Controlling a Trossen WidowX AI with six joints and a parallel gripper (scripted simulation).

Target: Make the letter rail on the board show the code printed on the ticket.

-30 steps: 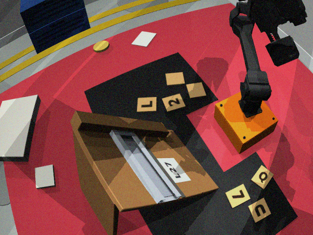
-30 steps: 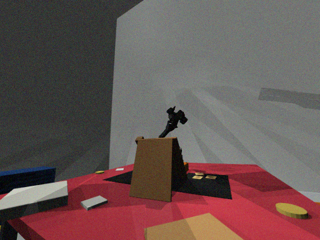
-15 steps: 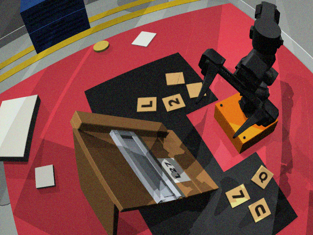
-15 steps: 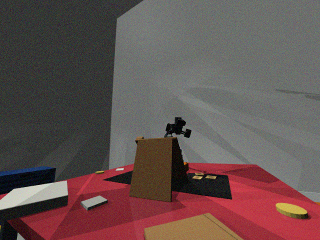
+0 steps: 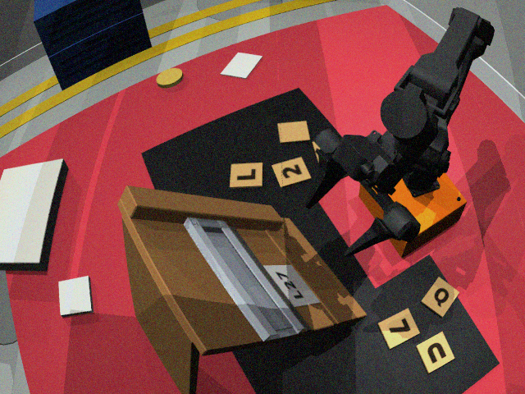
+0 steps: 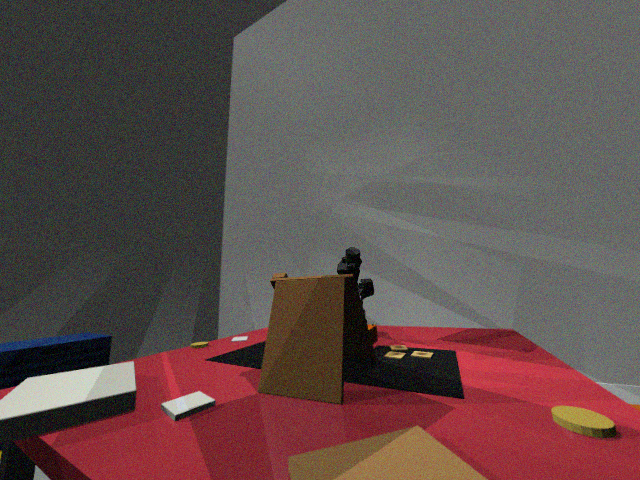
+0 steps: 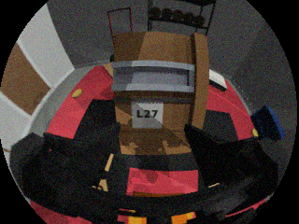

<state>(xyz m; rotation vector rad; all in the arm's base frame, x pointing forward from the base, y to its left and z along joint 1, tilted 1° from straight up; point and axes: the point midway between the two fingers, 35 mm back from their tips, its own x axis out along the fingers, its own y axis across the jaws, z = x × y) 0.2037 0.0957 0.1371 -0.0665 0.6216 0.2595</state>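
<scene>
Right now my gripper tip is 100 mm past the 7 tile, 130 mm to the right of it and 170 mm above it. From my gripper tip the other things lie so: white ticket 60 mm ahead, 30 mm to the left, 70 mm below; then small white block 450 mm ahead, 100 mm to the right, 170 mm below; then black mat 30 mm behind, 70 mm to the right, 180 mm below.
</scene>
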